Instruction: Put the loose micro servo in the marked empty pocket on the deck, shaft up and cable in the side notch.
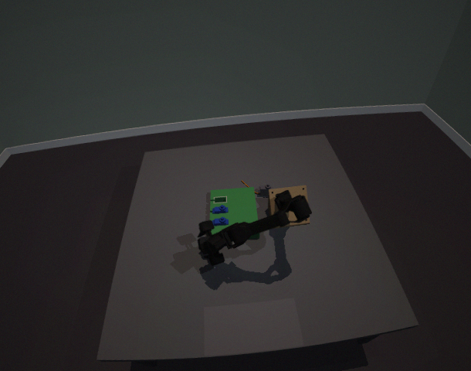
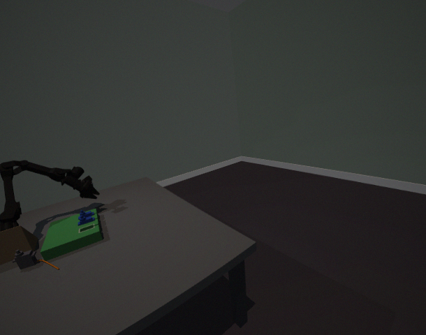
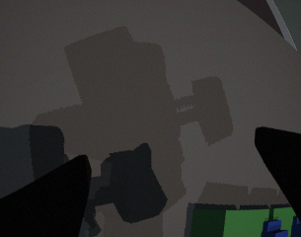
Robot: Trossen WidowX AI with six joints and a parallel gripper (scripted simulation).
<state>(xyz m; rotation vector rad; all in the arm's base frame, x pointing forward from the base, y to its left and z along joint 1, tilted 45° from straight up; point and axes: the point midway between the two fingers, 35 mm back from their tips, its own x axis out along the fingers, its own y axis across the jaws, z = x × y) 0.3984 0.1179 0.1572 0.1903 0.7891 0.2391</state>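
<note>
My gripper tip is 210 mm past the green deck, 210 mm to the left of it and 70 mm above it.
</note>
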